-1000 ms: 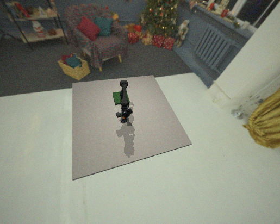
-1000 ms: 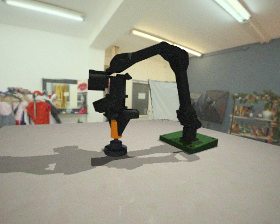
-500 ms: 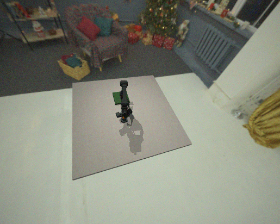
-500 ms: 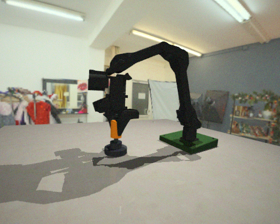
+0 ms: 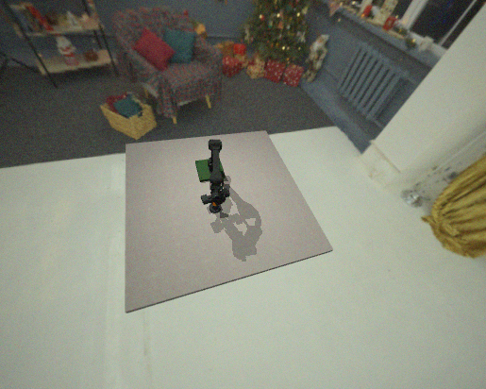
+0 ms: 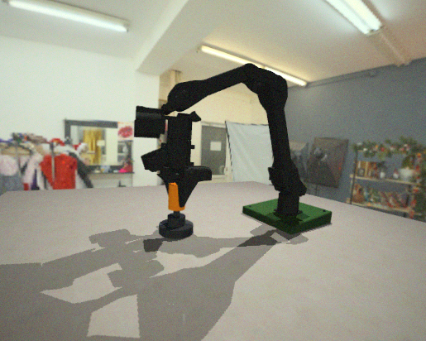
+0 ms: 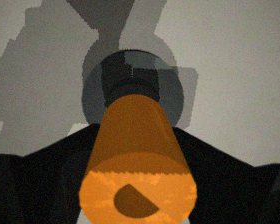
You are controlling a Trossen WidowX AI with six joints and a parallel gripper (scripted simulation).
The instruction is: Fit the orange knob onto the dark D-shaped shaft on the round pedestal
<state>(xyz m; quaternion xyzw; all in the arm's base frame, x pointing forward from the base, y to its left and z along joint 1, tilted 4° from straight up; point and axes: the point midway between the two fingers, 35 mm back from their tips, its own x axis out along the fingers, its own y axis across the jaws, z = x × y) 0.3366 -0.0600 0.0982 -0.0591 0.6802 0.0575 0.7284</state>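
Right now the orange knob is 20 mm above my gripper tip. From my gripper tip the other things lie so: dark round pedestal: 40 mm below.
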